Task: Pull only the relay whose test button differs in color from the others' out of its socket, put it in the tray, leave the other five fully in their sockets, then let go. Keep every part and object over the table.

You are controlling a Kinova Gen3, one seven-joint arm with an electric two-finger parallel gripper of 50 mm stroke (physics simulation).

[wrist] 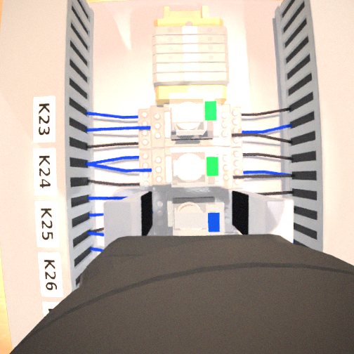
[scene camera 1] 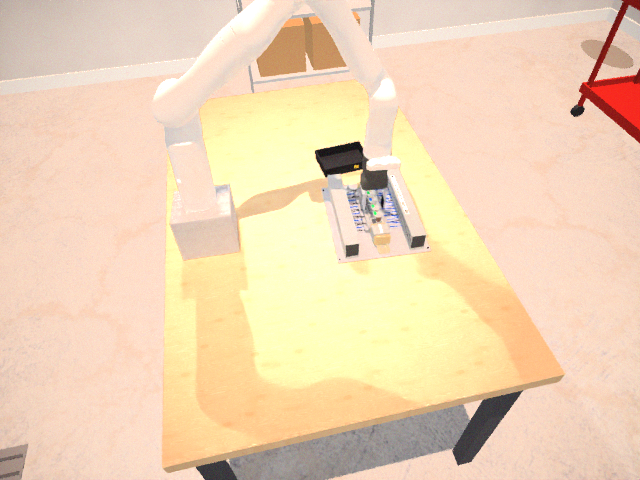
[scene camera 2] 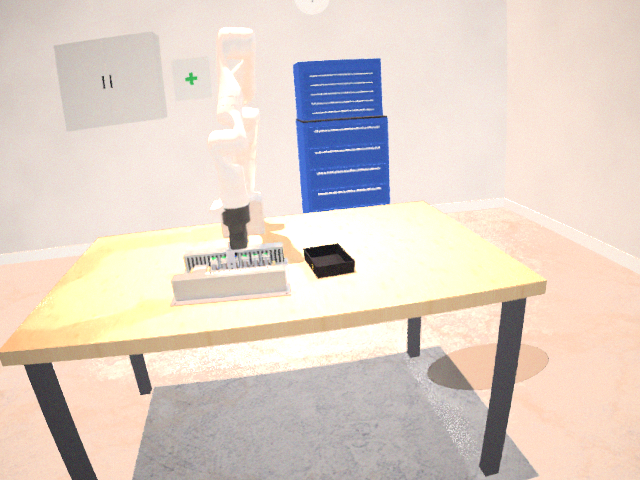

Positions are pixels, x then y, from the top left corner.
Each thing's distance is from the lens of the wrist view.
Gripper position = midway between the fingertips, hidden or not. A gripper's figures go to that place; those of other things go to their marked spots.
gripper (wrist: 191,207): 17 cm
relay panel (wrist: 122,44): 24 cm
